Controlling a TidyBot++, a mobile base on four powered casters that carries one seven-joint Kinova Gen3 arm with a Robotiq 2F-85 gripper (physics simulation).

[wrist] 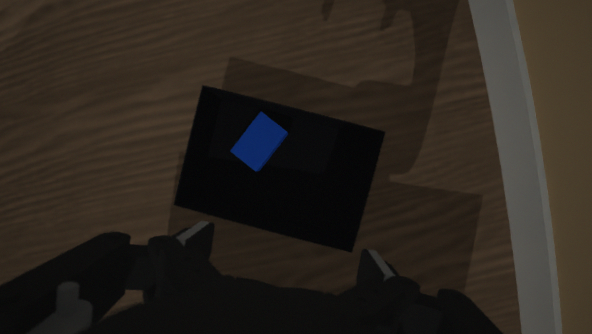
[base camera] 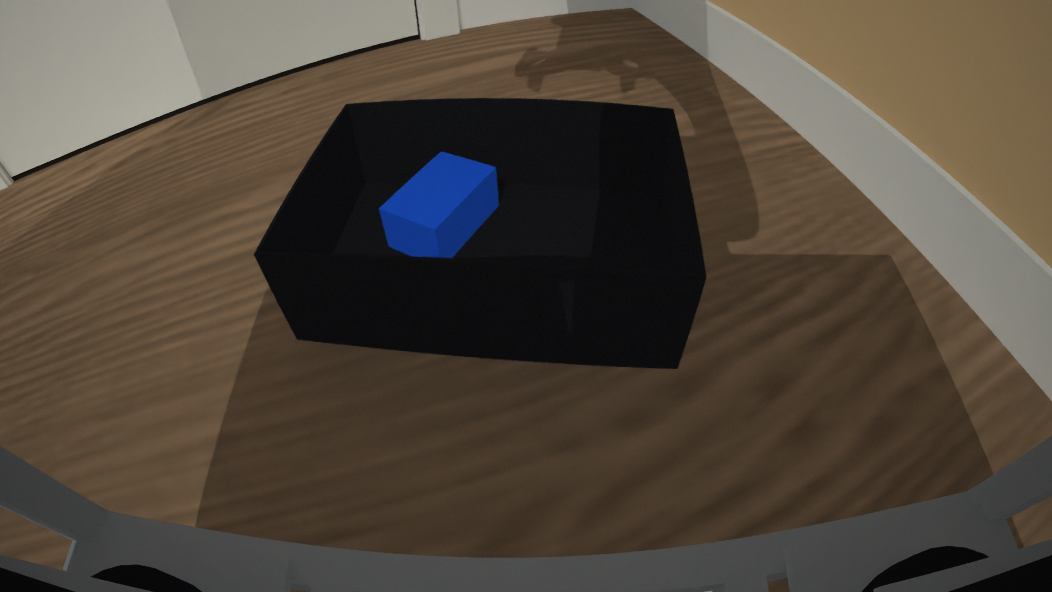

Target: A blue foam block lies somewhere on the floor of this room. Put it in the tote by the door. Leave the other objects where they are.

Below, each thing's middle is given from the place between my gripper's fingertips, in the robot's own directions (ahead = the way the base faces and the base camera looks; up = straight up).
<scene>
I see my gripper 33 cm above the black tote (base camera: 593, 257), 4 cm to the right of it and 3 cm short of it.
</scene>
